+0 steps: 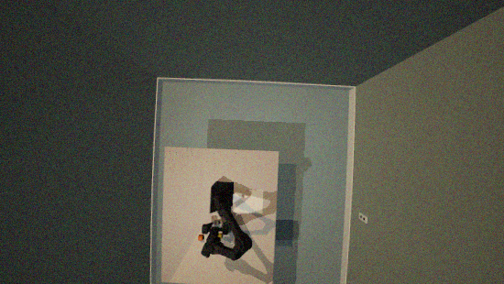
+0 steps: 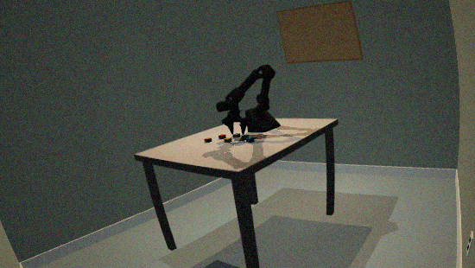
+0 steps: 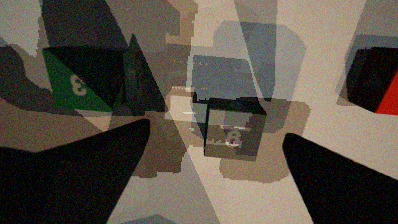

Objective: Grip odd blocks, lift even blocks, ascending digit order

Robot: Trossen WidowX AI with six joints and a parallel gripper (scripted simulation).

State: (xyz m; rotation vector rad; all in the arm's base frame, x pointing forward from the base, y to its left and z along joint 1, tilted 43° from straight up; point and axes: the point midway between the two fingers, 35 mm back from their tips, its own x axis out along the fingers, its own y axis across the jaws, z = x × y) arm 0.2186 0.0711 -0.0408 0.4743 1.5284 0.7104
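My gripper tip is now 1 cm to the left of the grey block and 1 cm above it. The rest, counted from my gripper tip: green block 8 cm to the left, 1 cm below, 1 cm ahead; then red block 9 cm to the right, 5 cm ahead, 1 cm below; then yellow block 11 cm ahead, 3 cm to the left, 1 cm below.
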